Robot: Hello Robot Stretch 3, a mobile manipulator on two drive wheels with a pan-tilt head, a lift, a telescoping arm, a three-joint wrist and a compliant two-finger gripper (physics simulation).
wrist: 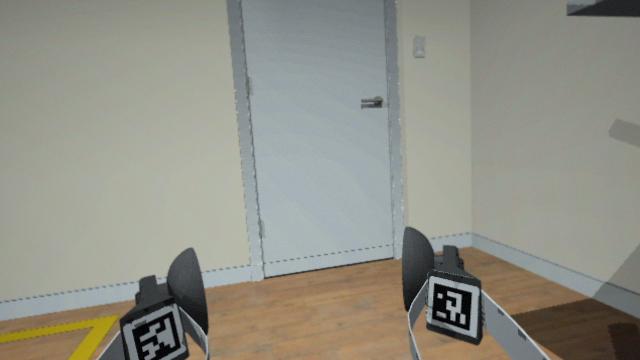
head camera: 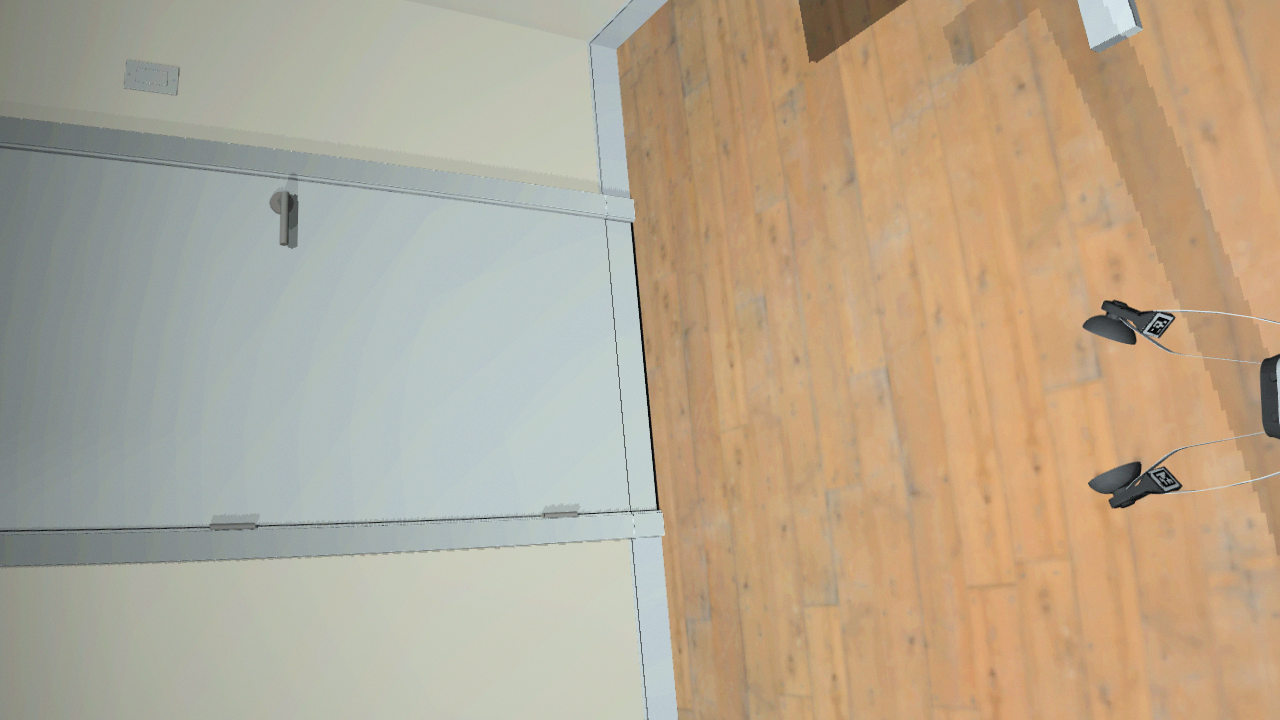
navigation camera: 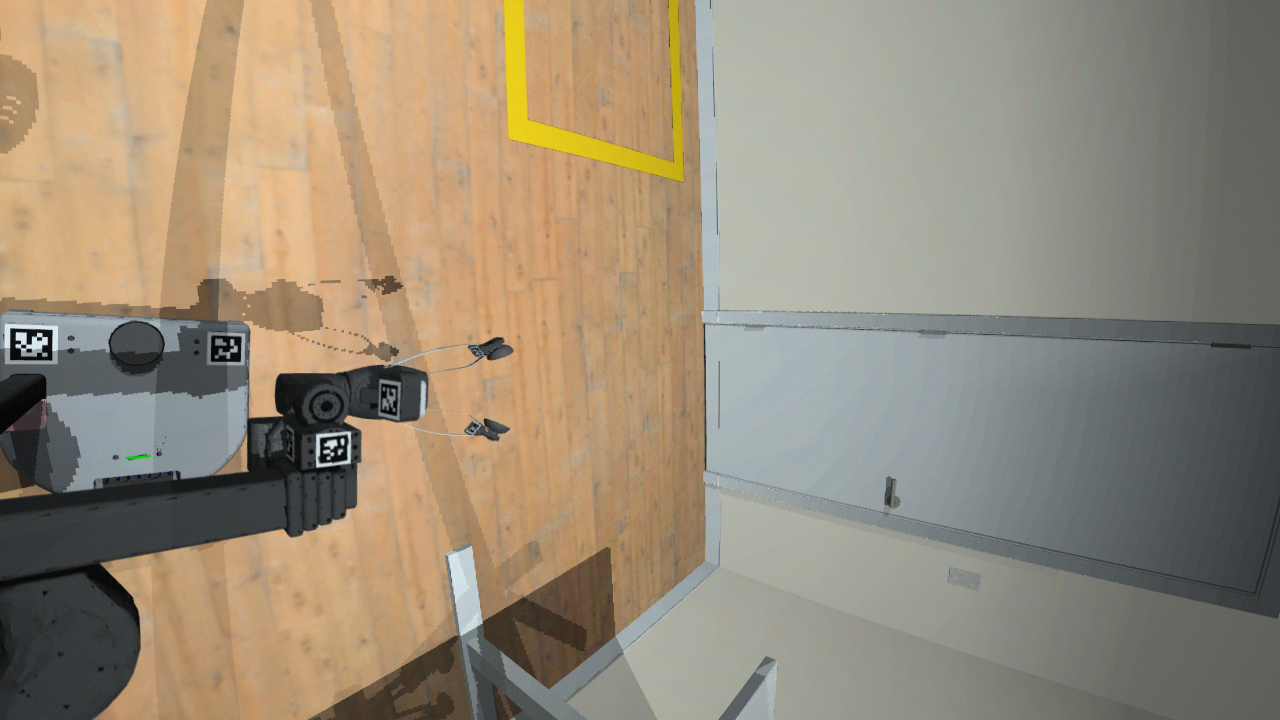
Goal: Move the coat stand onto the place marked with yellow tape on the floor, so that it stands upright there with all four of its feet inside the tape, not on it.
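Pixels of known places: gripper, fingertip midpoint: (wrist: 304, 265) (head camera: 1090, 404) (navigation camera: 509, 388); robot's base at its link origin: (navigation camera: 138, 341).
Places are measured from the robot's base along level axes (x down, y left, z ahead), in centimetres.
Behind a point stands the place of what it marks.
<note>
The coat stand does not show in the head, navigation or wrist view. The yellow tape (navigation camera: 595, 149) @[x -0.1, y -119.3, z 75.1 cm] (wrist: 50, 330) @[x -0.1, y -168.4, z 104.0 cm] lies on the floor near the wall; its near end shows at the top of the navigation view, and a corner of it shows at the lower left of the wrist view. My gripper (head camera: 1112, 404) @[x -66.4, y -41.8, z -2.5 cm] (navigation camera: 496, 389) @[x -66.4, y -41.8, z -2.5 cm] (wrist: 304, 265) @[x -66.4, y -41.8, z -2.5 cm] is open, its two fingertips wide apart with nothing between them. It is above the wooden floor in front of the door, and in the navigation view the tape lies above and to the right of it.
A closed grey door (head camera: 447, 358) @[x -54.3, y -205.7, z -19.7 cm] (navigation camera: 984, 420) @[x -121.8, y -204.8, z -14.6 cm] (wrist: 320, 150) @[x -67.3, y -205.5, z -18.7 cm] is in the wall ahead. A pale metal leg frame (head camera: 1109, 22) (navigation camera: 463, 591) stands to the right of my gripper in the wrist view's direction, by the room corner. A dark edge (wrist: 607, 9) @[x -92.5, y -82.3, z -59.9 cm] hangs at the wrist view's upper right.
</note>
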